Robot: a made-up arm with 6 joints.
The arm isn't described. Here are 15 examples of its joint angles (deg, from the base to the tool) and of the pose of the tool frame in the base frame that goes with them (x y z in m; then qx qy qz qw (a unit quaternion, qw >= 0)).
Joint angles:
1: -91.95 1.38 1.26 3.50 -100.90 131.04
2: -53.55 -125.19 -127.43 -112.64 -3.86 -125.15
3: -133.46 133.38 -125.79 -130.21 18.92 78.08
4: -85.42 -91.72 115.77 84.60 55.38 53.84
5: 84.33 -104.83 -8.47 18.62 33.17 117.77
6: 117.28 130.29 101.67 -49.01 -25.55 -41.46
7: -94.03 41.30 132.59 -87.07 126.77 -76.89
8: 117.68 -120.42 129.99 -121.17 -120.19 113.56
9: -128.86 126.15 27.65 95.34 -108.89 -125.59
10: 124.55 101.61 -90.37 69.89 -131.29 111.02
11: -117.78 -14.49 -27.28 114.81 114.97 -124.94
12: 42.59 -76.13 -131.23 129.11 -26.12 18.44
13: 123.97 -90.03 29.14 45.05 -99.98 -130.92
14: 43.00 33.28 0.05 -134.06 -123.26 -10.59
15: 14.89 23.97 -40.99 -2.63 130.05 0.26
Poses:
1: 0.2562 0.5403 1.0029 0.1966 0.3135 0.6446 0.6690
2: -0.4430 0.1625 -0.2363 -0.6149 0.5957 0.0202 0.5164
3: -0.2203 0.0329 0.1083 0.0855 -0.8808 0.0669 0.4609
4: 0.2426 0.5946 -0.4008 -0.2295 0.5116 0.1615 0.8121
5: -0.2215 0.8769 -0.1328 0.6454 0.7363 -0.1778 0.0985
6: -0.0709 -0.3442 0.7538 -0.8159 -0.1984 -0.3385 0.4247
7: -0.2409 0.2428 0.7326 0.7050 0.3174 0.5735 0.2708
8: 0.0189 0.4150 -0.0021 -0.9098 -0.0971 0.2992 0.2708
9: 0.2258 -0.2729 0.8918 0.2016 -0.8516 -0.4750 0.0916
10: -0.0727 -0.1392 0.8511 -0.0462 0.1247 0.9896 0.0556
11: -0.1468 0.4003 0.4378 -0.2418 0.8299 -0.4717 0.1743
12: 0.4300 0.1653 0.2575 -0.5045 0.4014 -0.2336 0.7279
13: -0.1536 0.9438 1.0197 0.7297 -0.1609 0.0849 0.6591
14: 0.2108 0.4207 -0.1146 -0.7646 -0.1269 0.5776 0.2563
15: 0.0016 -0.0040 -0.1705 -0.3091 -0.2639 -0.8774 0.2551
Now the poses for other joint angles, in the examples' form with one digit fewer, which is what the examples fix.
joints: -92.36 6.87 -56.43 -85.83 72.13 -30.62
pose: -0.054 -0.117 0.560 0.137 -0.928 -0.346 0.024
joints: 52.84 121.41 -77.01 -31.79 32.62 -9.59
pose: -0.143 -0.130 0.676 -0.839 0.416 -0.332 0.112
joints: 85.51 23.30 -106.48 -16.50 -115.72 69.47
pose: -0.304 -0.083 -0.386 0.072 -0.963 -0.081 0.247
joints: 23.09 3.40 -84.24 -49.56 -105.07 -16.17
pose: 0.460 0.288 -0.420 -0.471 0.231 0.848 0.075
